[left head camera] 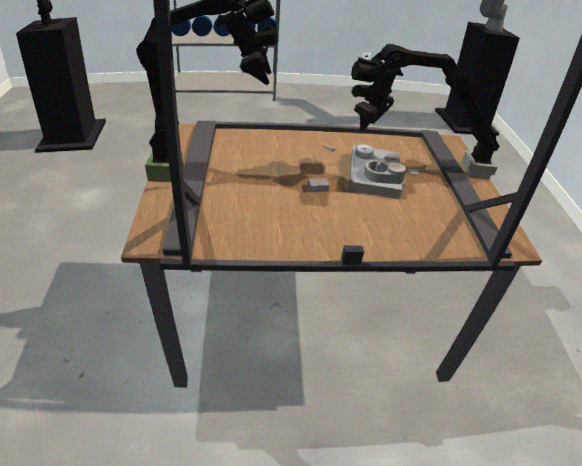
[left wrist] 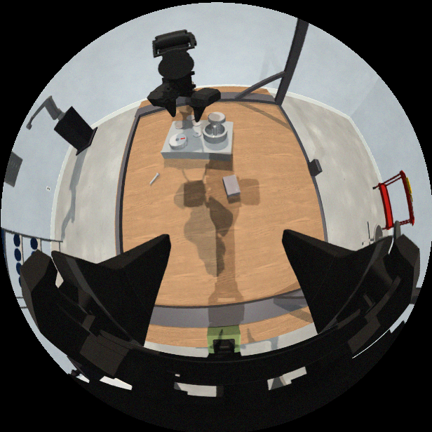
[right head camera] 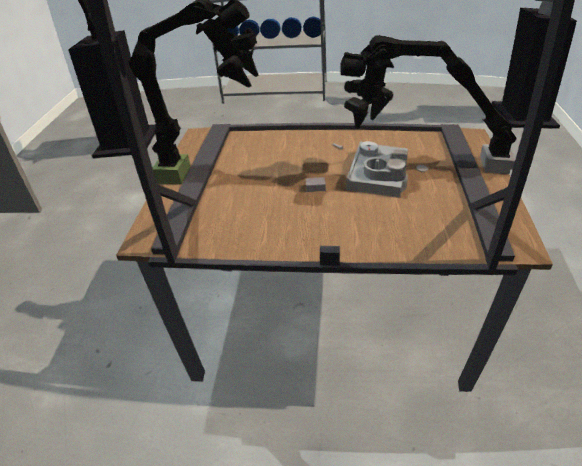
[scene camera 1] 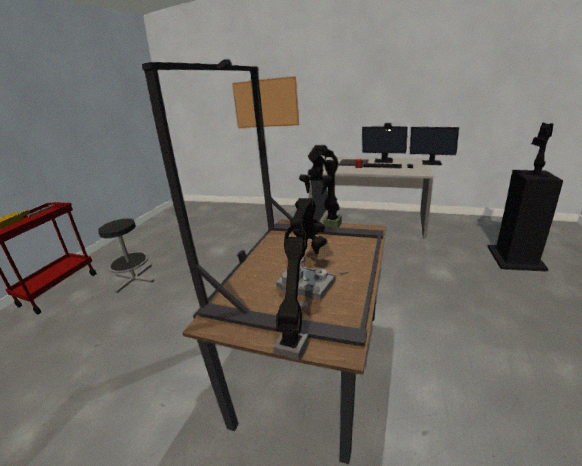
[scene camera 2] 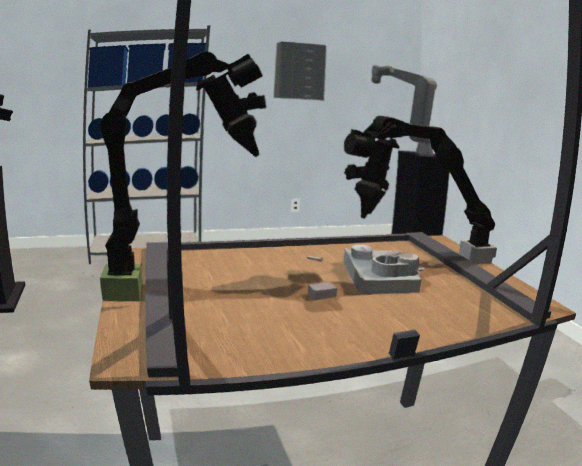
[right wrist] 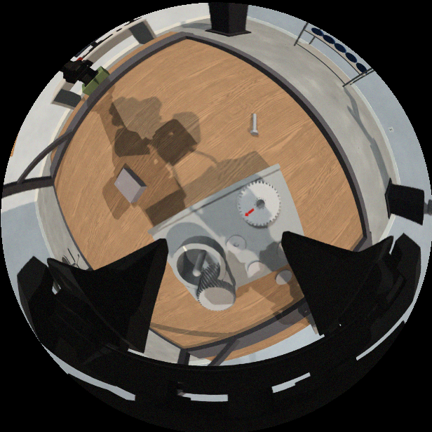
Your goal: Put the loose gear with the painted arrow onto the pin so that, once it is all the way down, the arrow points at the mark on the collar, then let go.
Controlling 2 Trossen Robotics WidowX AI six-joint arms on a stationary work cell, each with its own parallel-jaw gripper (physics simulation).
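Where they show: left gripper, fingertip midpoint: (left head camera: 268,78) (right head camera: 253,81) (scene camera 1: 314,194) (scene camera 2: 254,153); right gripper, fingertip midpoint: (left head camera: 366,127) (right head camera: 364,123) (scene camera 1: 311,250) (scene camera 2: 366,216); left arm's base, origin of the base link: (left head camera: 163,157) (right head camera: 169,161) (scene camera 1: 332,217) (scene camera 2: 120,270); right arm's base, origin of the base link: (left head camera: 481,158) (right head camera: 499,152) (scene camera 1: 290,340) (scene camera 2: 478,243).
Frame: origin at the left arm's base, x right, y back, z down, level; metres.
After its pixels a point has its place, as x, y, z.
The loose gear (right wrist: 267,192) (left wrist: 175,143) (scene camera 2: 361,252) {-0.104, -0.657, 0.000} lies flat on one corner of the grey base (right wrist: 217,220) (scene camera 2: 390,286) {0.054, -0.687, 0.041}. Its red arrow (right wrist: 249,212) points to the lower left in the right wrist view. The collar (scene camera 2: 397,269) {0.034, -0.710, 0.002} (left wrist: 215,139) stands on the same base around the upright pin (right wrist: 199,263); a pale mark (right wrist: 185,248) shows on its rim. My right gripper (right wrist: 225,242) (left wrist: 184,118) (right head camera: 365,122) {-0.084, -0.652, -0.111} is open and empty above the base. My left gripper (left wrist: 227,238) (scene camera 2: 257,154) {0.000, -0.334, -0.284} is open and empty, high over the left part of the table.
A toothed gear (right wrist: 216,296) adjoins the collar. A grey block (right wrist: 131,185) (scene camera 2: 322,291) {0.060, -0.500, 0.040} and a bolt (right wrist: 254,124) (left wrist: 154,178) lie on the table. A pale disc (right wrist: 284,277) lies beyond the base. A black block (scene camera 2: 404,344) {0.383, -0.578, 0.021} sits on the front rail.
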